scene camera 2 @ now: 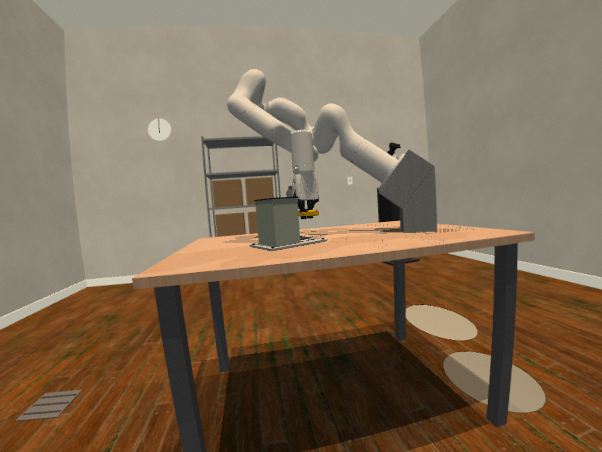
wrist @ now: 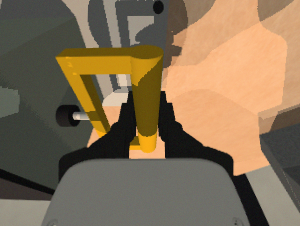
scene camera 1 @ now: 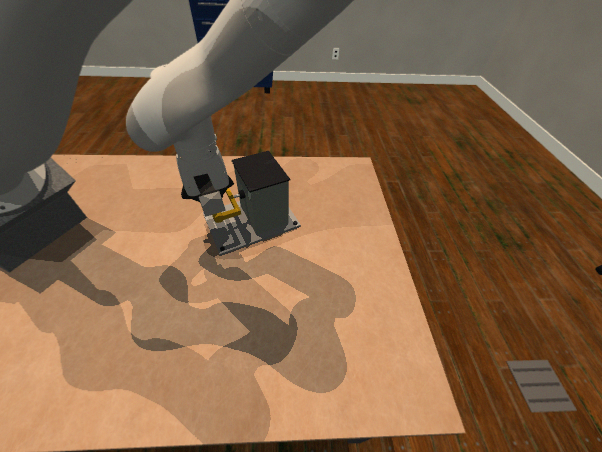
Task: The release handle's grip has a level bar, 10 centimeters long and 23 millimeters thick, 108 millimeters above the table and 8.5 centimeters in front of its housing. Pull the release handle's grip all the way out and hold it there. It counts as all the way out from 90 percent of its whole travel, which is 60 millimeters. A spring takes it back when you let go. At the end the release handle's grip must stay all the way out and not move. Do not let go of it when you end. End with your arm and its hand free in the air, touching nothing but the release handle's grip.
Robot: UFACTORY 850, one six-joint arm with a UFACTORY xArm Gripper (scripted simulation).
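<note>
My gripper (scene camera 1: 213,209) is in view, and there's the gripper (wrist: 147,100) again, plus the same gripper (scene camera 2: 307,218).
</note>
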